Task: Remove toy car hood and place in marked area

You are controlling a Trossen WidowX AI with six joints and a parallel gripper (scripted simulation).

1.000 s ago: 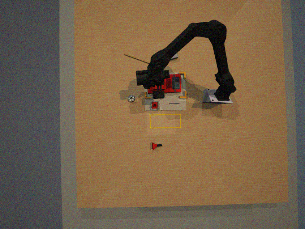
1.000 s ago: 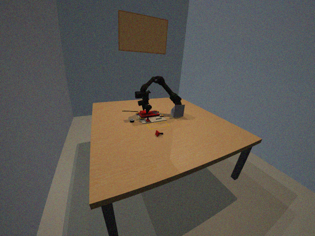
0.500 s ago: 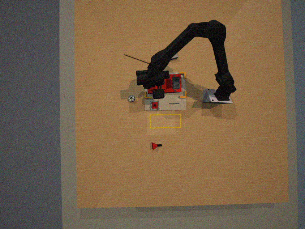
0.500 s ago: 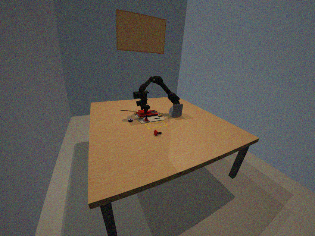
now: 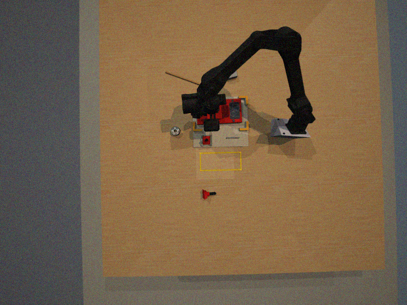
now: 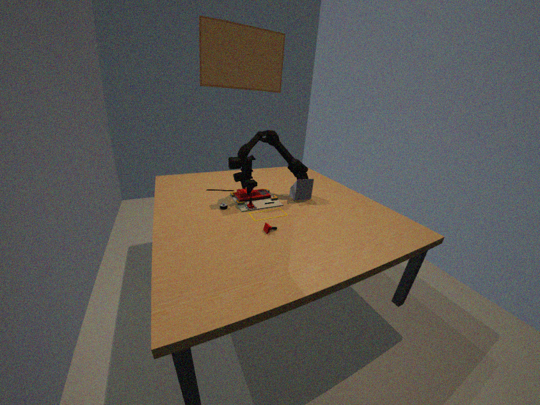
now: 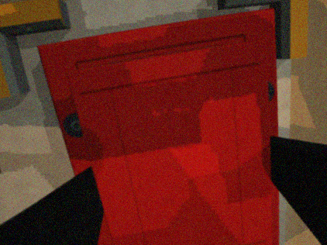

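Now: gripper tip 4 cm past the pale fixture plate, 3 cm to the right of it and 2 cm above it. From my gripper tip the other things lie so: thin rod (12 cm ahead, 16 cm to the right, 3 cm below); then flat red hood (right at my gripper tip).
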